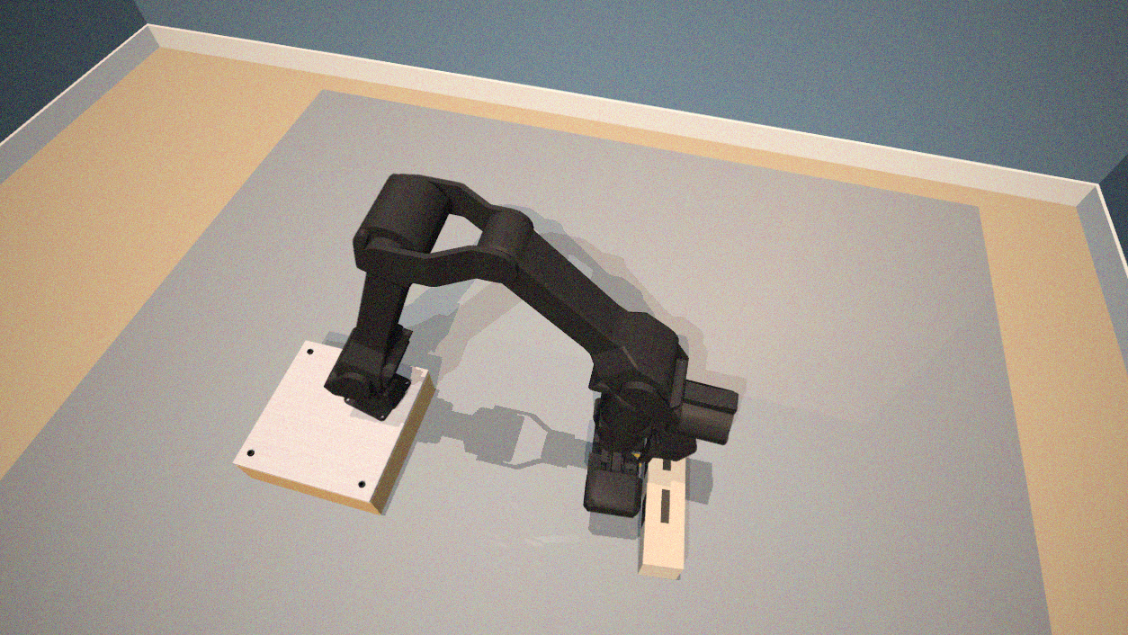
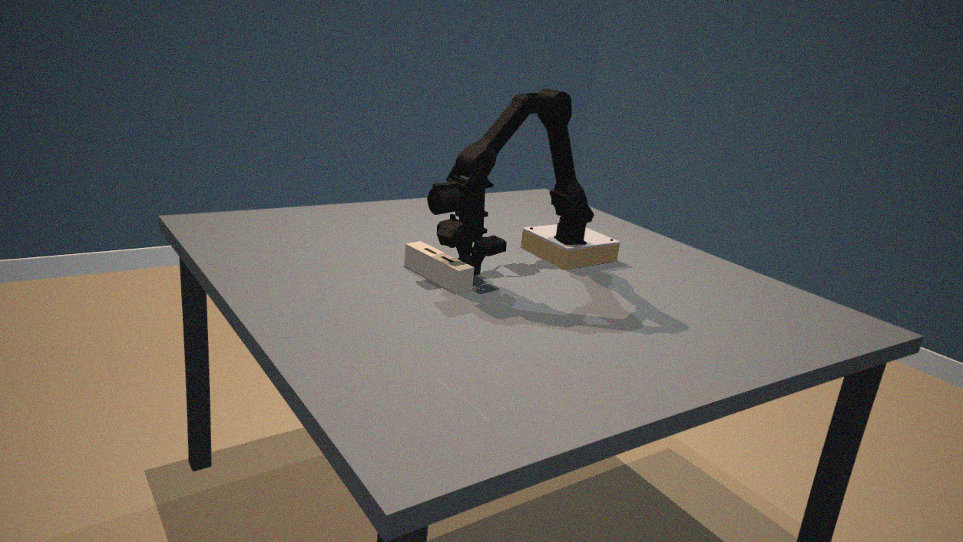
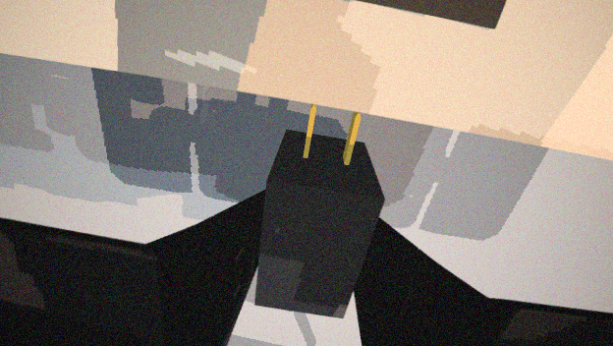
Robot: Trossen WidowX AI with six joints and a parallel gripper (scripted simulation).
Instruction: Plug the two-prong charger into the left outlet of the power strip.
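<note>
Now: the black two-prong charger 20 mm ahead of my gripper tip, 10 mm to the left of it and 10 mm above it.
</note>
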